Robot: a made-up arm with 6 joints. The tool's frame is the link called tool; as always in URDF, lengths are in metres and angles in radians. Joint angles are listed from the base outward. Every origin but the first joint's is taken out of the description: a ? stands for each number. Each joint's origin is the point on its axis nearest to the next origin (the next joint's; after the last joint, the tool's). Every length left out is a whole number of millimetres.
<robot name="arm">
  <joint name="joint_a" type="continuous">
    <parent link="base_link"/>
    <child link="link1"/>
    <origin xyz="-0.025 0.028 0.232"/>
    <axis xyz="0 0 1"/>
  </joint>
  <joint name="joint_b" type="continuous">
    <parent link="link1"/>
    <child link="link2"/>
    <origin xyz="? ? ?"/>
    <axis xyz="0 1 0"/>
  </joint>
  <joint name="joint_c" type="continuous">
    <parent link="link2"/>
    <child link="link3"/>
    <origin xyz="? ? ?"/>
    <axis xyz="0 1 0"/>
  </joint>
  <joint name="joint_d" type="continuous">
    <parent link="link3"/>
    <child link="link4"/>
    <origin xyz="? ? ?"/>
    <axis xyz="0 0 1"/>
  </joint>
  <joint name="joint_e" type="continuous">
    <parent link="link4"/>
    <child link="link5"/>
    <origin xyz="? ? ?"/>
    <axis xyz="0 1 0"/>
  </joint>
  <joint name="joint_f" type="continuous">
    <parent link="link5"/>
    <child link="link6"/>
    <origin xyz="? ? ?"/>
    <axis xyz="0 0 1"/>
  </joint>
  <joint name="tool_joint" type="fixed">
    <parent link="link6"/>
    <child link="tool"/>
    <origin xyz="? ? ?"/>
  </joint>
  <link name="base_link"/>
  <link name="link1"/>
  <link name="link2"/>
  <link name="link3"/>
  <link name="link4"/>
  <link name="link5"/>
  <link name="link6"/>
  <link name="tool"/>
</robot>
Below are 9 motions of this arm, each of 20 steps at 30 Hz.
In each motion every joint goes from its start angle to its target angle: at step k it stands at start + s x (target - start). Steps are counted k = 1, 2, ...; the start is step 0. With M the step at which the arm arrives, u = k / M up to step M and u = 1 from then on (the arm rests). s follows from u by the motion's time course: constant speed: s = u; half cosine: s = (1 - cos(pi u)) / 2; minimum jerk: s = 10 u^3 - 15 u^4 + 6 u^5.
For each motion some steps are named. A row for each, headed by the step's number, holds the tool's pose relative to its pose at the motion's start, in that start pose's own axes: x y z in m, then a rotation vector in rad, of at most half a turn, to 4 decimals.
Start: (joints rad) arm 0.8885 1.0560 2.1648 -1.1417 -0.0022 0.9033
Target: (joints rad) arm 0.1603 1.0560 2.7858 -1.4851 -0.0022 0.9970
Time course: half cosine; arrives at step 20
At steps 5, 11, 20:
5: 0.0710 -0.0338 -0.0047 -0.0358 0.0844 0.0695
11: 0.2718 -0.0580 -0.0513 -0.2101 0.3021 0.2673
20: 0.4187 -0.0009 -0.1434 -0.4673 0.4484 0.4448

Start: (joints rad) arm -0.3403 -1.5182 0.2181 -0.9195 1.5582 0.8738
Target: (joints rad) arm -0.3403 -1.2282 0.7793 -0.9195 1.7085 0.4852
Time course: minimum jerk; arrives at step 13
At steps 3, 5, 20:
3: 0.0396 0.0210 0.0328 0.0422 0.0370 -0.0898
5: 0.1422 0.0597 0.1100 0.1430 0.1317 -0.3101
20: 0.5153 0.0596 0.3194 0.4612 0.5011 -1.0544

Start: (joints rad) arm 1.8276 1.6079 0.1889 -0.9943 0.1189 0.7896
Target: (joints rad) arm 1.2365 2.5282 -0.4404 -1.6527 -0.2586 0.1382
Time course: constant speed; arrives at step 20
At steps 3, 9, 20:
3: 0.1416 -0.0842 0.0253 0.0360 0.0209 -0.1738
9: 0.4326 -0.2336 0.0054 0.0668 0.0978 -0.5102
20: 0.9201 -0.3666 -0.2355 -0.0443 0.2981 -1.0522

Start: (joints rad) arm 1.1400 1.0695 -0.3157 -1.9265 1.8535 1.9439
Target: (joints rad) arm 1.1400 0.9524 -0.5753 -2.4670 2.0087 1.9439
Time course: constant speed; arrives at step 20
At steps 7, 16, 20:
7: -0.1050 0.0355 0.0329 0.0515 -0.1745 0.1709
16: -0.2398 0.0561 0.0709 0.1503 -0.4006 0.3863
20: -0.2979 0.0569 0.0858 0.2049 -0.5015 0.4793

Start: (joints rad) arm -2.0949 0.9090 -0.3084 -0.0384 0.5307 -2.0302
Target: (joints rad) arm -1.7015 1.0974 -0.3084 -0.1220 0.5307 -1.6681
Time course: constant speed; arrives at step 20
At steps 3, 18, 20:
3: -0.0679 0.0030 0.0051 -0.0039 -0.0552 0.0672
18: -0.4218 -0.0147 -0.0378 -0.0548 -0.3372 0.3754
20: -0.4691 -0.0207 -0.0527 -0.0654 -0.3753 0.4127

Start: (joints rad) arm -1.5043 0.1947 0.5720 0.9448 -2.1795 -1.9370
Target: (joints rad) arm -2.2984 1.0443 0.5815 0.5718 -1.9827 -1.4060
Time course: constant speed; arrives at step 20
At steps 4, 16, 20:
4: 0.1506 0.0922 -0.0621 0.0337 -0.2675 0.0312
16: 0.7349 0.3008 0.0882 -0.0464 -0.9486 -0.0900
20: 0.9332 0.3027 0.2390 -0.1210 -1.1013 -0.2028

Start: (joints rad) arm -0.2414 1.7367 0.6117 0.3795 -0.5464 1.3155
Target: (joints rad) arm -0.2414 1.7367 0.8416 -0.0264 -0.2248 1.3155
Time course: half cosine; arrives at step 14
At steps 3, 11, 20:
3: 0.0038 -0.0222 -0.0064 0.0529 0.0291 -0.0427
11: 0.0119 -0.1794 -0.0806 0.4430 0.2240 -0.3503
20: 0.0102 -0.2002 -0.0946 0.4982 0.2494 -0.3938

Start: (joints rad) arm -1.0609 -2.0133 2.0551 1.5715 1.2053 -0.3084
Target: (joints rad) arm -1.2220 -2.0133 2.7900 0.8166 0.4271 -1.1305
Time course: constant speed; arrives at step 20
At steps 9, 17, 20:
9: 0.0677 -0.2589 0.0320 0.6041 -0.0180 -0.2848
17: 0.1795 -0.4546 -0.0198 1.0757 0.2464 -0.6324
20: 0.2290 -0.5117 -0.0533 1.2101 0.4071 -0.7767

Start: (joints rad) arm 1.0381 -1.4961 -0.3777 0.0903 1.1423 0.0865
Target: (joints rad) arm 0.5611 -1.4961 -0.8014 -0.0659 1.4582 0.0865
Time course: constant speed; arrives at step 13
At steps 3, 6, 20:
3: 0.0116 0.1370 -0.0484 -0.0452 -0.0133 -0.1010
6: 0.0366 0.2654 -0.1077 -0.0906 -0.0305 -0.1946
20: 0.1395 0.5177 -0.2818 -0.2012 -0.0815 -0.3817

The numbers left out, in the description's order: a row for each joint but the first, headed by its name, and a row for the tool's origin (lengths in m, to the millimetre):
joint_b: -0.016 0.028 0
joint_c: 0.026 0 0.668
joint_d: -0.024 0 0.535
joint_e: -0.013 0.034 0
joint_f: 0.019 0 0.165
tool: -0.002 0.025 0

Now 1 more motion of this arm.
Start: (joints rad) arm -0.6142 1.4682 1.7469 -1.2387 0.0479 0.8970
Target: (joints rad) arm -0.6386 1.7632 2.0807 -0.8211 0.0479 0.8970
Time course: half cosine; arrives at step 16
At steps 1, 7, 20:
1: 0.0036 0.0014 0.0018 -0.0022 0.0058 0.0040
7: 0.1517 0.0596 0.0554 -0.0716 0.2509 0.1655
20: 0.3696 0.1463 0.0643 -0.1057 0.6424 0.3999

